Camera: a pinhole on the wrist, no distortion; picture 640 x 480 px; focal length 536.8 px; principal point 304.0 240.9 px. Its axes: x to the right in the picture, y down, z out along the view. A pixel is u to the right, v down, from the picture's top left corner.
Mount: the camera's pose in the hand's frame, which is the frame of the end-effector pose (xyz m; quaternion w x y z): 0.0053 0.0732 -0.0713 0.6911 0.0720 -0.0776 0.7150
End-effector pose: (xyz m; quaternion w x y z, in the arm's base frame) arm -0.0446 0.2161 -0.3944 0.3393 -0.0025 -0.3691 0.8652
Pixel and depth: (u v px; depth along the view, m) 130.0 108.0 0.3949
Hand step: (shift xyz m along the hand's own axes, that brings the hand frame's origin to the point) 0.1057 -0.1318 0.2890
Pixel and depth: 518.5 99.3 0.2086
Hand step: 0.0565 0.1125 0.1508
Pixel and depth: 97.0 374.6 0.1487
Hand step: -0.0304 -0.0153 0.0616
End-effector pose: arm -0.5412 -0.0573 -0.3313 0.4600 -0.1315 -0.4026 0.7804
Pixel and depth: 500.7 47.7 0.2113
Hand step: 0.0777 0.1069 0.1524
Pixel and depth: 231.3 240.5 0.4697
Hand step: 0.0058 -0.0878 0.3745
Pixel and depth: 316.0 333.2 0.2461
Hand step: -0.0382 0.0254 0.1700
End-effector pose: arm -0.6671 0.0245 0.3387 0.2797 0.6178 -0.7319 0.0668
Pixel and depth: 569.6 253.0 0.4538
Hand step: -0.0146 0.1967 0.4194
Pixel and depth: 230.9 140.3 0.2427
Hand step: 0.0509 -0.0087 0.1595
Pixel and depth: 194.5 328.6 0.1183
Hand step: -0.0137 0.0241 0.0391
